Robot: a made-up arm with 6 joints. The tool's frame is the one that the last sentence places.
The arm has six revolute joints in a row. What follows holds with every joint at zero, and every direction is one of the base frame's.
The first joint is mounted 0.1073 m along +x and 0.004 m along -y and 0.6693 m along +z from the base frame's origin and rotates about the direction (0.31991, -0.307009, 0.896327), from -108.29 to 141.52 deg.
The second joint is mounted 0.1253 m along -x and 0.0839 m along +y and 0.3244 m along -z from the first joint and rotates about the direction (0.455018, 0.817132, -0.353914), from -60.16 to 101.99 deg.
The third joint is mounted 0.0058 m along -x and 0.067 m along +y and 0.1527 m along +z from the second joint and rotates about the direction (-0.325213, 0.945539, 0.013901), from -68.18 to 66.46 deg.
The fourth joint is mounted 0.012 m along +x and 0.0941 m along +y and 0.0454 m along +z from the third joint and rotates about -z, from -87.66 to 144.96 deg.
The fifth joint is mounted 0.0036 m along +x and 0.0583 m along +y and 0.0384 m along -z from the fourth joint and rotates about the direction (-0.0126, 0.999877, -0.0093), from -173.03 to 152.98 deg.
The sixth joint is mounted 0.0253 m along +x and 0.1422 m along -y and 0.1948 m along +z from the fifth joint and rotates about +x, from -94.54 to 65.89 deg.
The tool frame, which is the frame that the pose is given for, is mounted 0.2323 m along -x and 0.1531 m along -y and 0.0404 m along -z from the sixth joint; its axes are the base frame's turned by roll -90, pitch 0 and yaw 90 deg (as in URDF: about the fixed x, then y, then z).
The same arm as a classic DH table. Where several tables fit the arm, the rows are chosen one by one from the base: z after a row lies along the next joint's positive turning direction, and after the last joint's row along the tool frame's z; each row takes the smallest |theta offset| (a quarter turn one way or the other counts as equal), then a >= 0, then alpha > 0; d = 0 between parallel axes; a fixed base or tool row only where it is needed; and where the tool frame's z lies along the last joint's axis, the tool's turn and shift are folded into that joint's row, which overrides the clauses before.
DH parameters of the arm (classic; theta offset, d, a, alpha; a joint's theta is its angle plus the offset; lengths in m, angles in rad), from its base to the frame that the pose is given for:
base (fixed): 0.8060 0.5072 0.0714 0.4594
joint 1: -1.5090 -0.1883 0.0091 -2.0070
joint 2: 1.4013 -0.1005 -0.1421 -0.9024
joint 3: 1.0906 0.1964 -0.0420 1.5847
joint 4: 0.3187 -0.0064 -0.0043 -1.5615
joint 5: 1.5709 -0.0858 0.1935 -1.5834
joint 6: -1.3035 0.0000 -0.1583 3.1416
tool (fixed): 0.2580 0.2088 0.0000 0.0000
Joint limits (rad, base to tool): -1.8900..2.4700 -1.0500..1.7801 -1.1900..1.1599 -1.5300..2.5300 -3.0199..2.6700 -1.6500..1.1500

